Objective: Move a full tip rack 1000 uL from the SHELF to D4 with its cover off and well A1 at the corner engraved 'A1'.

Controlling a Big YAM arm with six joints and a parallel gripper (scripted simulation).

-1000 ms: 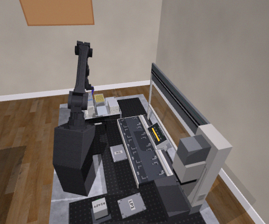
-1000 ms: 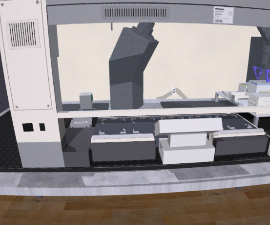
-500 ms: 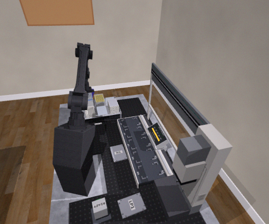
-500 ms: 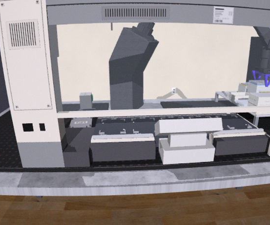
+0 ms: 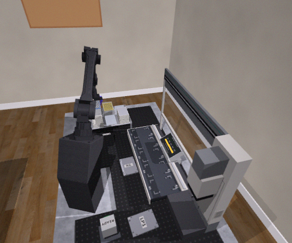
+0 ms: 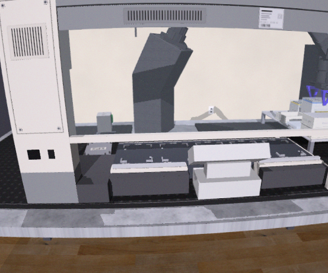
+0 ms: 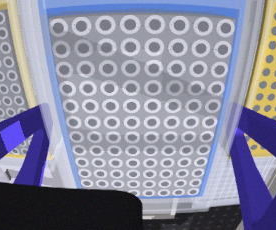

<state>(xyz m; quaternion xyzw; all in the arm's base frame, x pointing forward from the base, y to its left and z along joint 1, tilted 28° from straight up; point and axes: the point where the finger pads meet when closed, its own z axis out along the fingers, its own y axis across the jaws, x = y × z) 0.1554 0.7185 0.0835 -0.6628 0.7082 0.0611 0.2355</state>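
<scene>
My gripper is now 20 mm above the tip rack, 10 mm to the left of it and 10 mm short of it. Round my hand: stacked block: 220 mm ahead, 140 mm to the right, 30 mm below; then shelf: 90 mm below, 70 mm to the right, 50 mm ahead; then white tray: 130 mm to the right, 80 mm below.
</scene>
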